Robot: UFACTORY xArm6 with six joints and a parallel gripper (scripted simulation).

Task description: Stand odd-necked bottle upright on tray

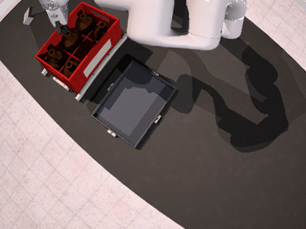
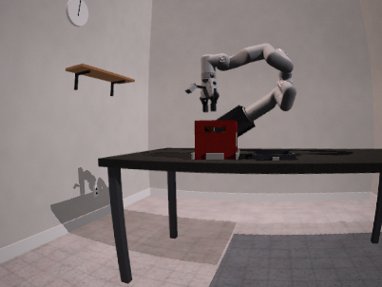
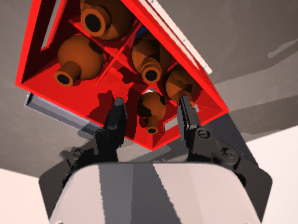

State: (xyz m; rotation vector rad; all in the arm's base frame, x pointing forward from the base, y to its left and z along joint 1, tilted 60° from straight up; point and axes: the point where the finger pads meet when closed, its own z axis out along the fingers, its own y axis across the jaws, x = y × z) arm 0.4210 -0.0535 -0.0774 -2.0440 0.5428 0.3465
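Right now my hand is 160 mm above the red crate, 40 mm to the right of it and 10 mm past it. The rest, counted from my hand: dark flat tray (320 mm to the left, 230 mm below, 30 mm behind).
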